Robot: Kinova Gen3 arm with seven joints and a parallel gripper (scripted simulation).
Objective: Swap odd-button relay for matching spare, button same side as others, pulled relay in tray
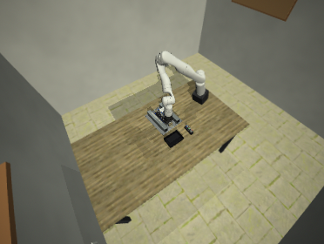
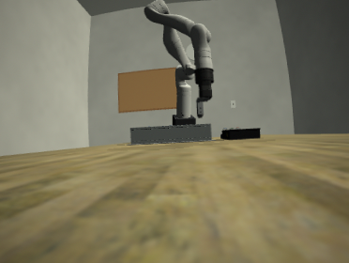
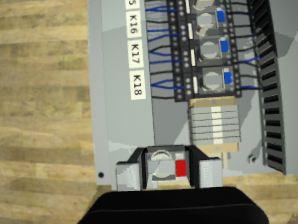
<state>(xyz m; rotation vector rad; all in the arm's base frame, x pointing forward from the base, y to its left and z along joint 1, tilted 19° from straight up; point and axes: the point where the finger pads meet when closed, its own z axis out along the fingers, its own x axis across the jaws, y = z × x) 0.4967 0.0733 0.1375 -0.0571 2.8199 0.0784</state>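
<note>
The black tray is 15 cm to the left of my hand, 10 cm below it and 2 cm ahead of it. From my hand the other things lie so: spare relay 17 cm behind, 15 cm to the left, 9 cm below.
</note>
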